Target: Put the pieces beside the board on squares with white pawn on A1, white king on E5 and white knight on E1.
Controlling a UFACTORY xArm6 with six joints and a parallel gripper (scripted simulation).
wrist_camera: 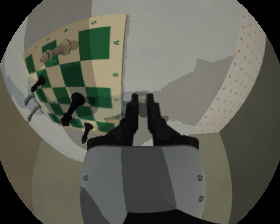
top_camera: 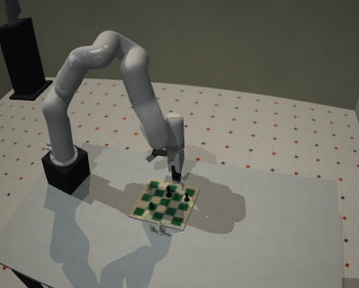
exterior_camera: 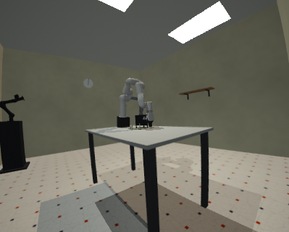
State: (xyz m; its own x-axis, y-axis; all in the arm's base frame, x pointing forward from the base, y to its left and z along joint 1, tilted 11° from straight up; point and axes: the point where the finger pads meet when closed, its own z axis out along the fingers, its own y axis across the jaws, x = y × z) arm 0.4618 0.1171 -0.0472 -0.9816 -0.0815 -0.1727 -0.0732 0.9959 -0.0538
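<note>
Now: hand 14 cm to the left of the chessboard, 2 cm above it and 1 cm past it.
</note>
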